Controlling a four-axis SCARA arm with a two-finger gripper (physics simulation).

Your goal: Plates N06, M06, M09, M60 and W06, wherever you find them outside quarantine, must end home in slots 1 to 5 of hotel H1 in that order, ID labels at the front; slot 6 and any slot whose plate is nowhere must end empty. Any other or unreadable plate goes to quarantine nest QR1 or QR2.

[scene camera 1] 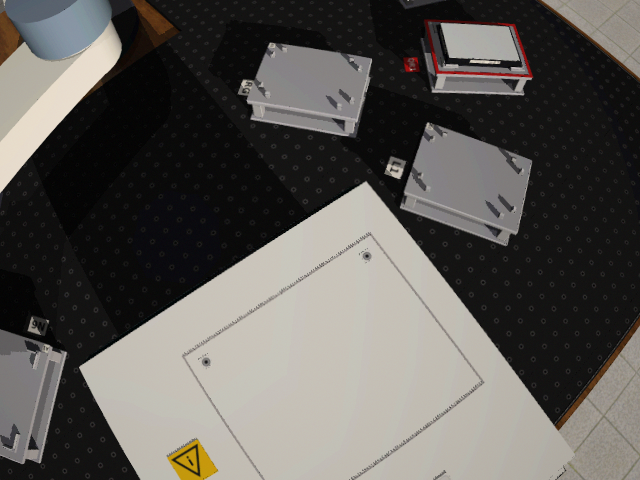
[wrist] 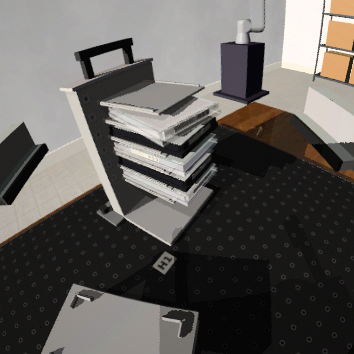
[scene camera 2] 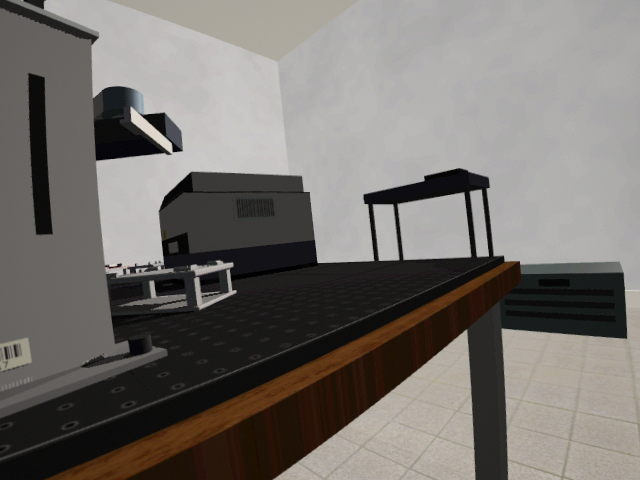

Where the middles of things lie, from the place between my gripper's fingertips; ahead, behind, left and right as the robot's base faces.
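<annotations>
White box [scene camera 1: 319, 358]: 130 mm below my hand, 410 mm ahead of it and 320 mm to the left of it. Relative to the shelf [wrist: 160, 96], my gripper is 40 mm above, 80 mm past and 150 mm to the left.
</annotations>
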